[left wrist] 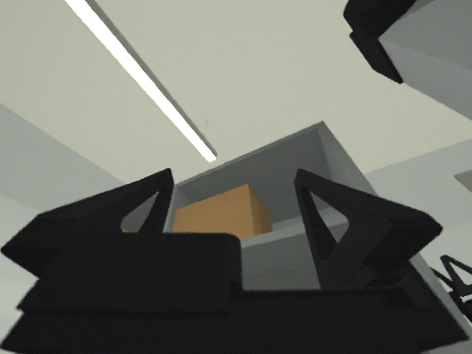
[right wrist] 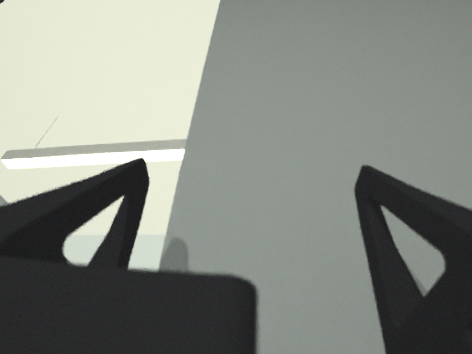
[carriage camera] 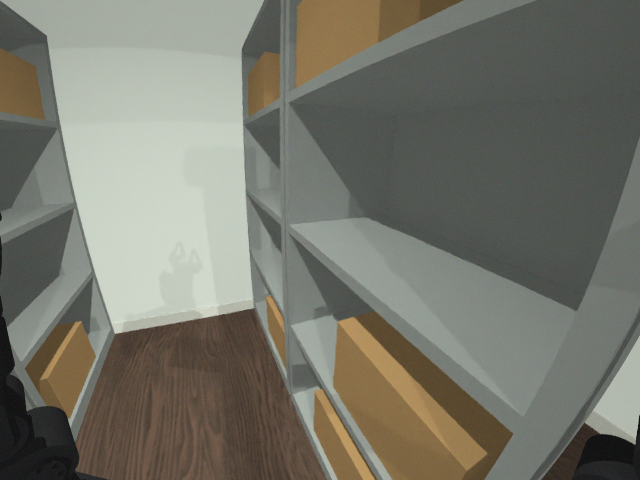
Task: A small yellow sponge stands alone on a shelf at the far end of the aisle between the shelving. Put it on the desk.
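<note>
You'd find my left gripper (left wrist: pixel 234 175) here, and my right gripper (right wrist: pixel 251 173) is showing as well.
</note>
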